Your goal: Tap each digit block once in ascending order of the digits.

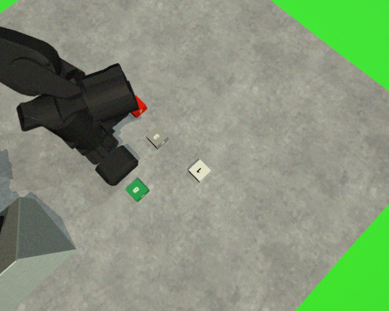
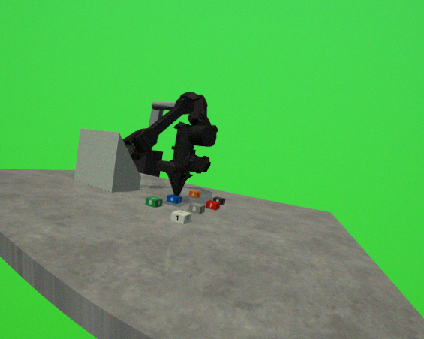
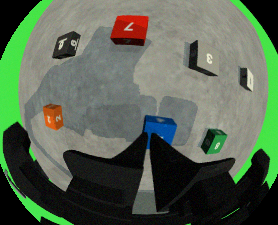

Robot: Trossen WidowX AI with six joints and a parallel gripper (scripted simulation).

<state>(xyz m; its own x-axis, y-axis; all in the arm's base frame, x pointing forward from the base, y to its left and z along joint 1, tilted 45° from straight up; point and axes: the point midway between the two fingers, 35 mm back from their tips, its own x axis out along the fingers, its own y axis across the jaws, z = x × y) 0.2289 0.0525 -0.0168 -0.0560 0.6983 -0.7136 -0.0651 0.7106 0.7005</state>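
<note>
My gripper tip is 10 mm to the left of the blue 4 block and 10 mm above it. From my gripper tip the other things lie so: red 7 block (110 mm ahead, 40 mm to the left, 10 mm below); then green 8 block (100 mm to the right, 10 mm below); then grey block (100 mm ahead, 50 mm to the right, 10 mm below).
</note>
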